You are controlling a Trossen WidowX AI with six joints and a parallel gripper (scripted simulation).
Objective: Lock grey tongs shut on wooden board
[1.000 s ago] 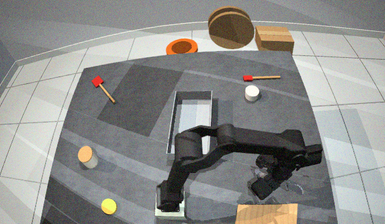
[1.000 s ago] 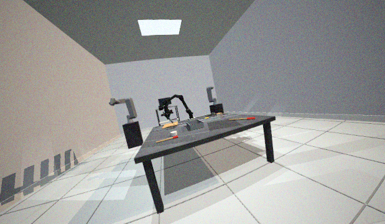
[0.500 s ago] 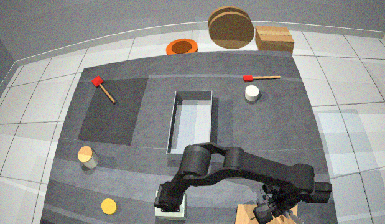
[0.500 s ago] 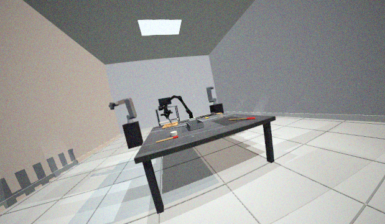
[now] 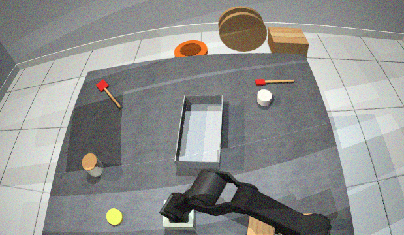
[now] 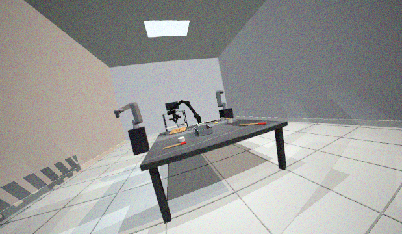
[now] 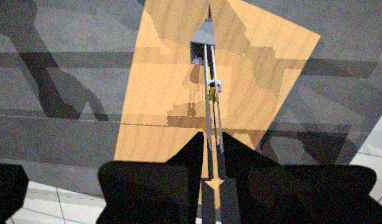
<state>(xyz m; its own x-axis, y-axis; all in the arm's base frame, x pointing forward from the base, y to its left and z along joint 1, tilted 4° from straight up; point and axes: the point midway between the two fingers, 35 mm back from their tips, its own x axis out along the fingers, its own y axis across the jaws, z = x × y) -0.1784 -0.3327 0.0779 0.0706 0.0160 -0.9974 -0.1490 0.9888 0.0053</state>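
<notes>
Now: the wooden board 4 cm behind my gripper tip, 1 cm to the left of it and 12 cm below it. The rest, counted from my gripper tip: yellow slider 4 cm ahead, 1 cm to the left; then yellow disc 17 cm ahead, 60 cm to the left, 12 cm below; then roasting tin 53 cm ahead, 25 cm to the left, 10 cm below.
</notes>
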